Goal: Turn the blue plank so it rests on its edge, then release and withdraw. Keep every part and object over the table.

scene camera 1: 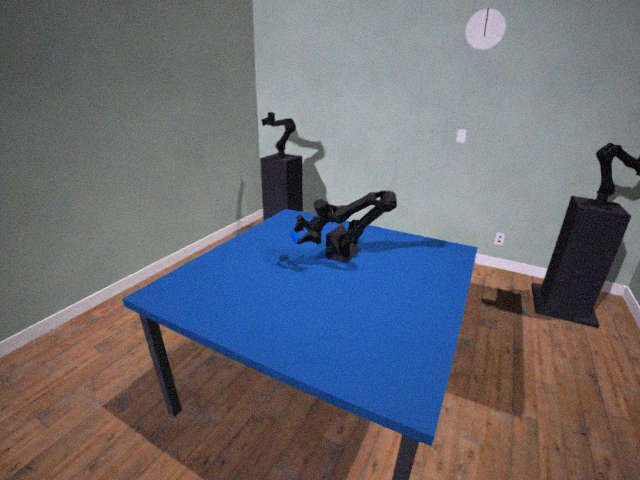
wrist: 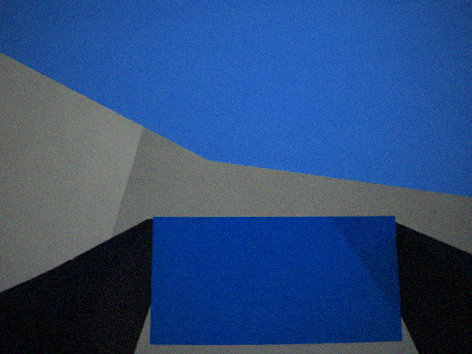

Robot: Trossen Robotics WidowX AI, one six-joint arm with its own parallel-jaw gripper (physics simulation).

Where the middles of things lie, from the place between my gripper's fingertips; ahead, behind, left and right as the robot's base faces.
Right now my hand is 1 cm to the right of the blue plank (wrist: 331,277) and 1 cm below it.
